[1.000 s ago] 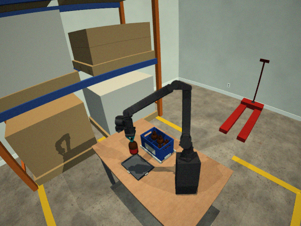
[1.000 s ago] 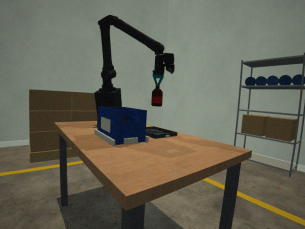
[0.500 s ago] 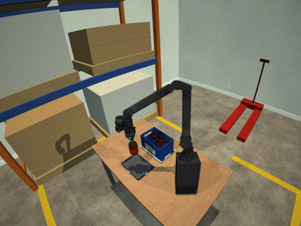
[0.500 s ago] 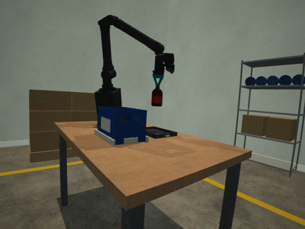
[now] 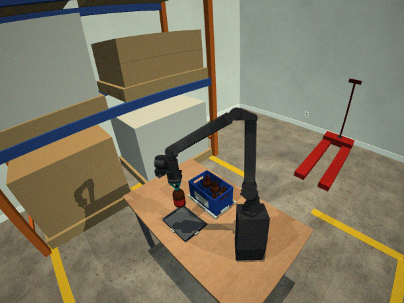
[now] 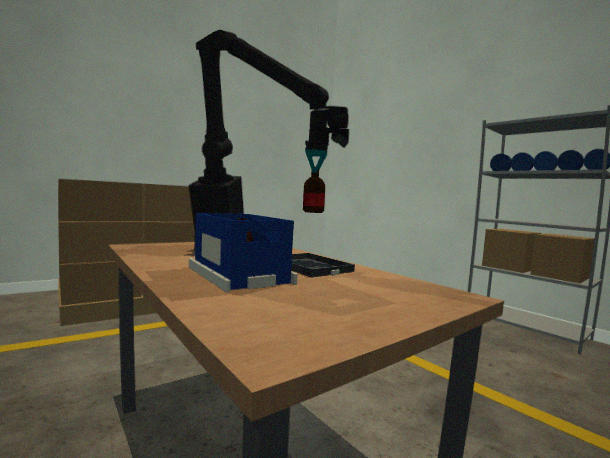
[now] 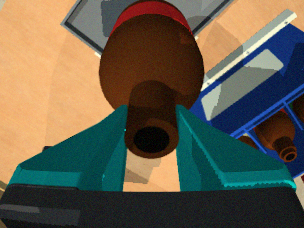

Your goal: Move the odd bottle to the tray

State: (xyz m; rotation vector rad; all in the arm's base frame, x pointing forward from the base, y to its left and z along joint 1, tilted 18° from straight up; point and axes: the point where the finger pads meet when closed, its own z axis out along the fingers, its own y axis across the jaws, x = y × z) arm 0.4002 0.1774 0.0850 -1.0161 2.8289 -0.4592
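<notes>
The bottle is 6 cm below my hand. The rest, counted from my hand: crate 28 cm to the right, 25 cm below, 1 cm behind; dark tray 32 cm below.
</notes>
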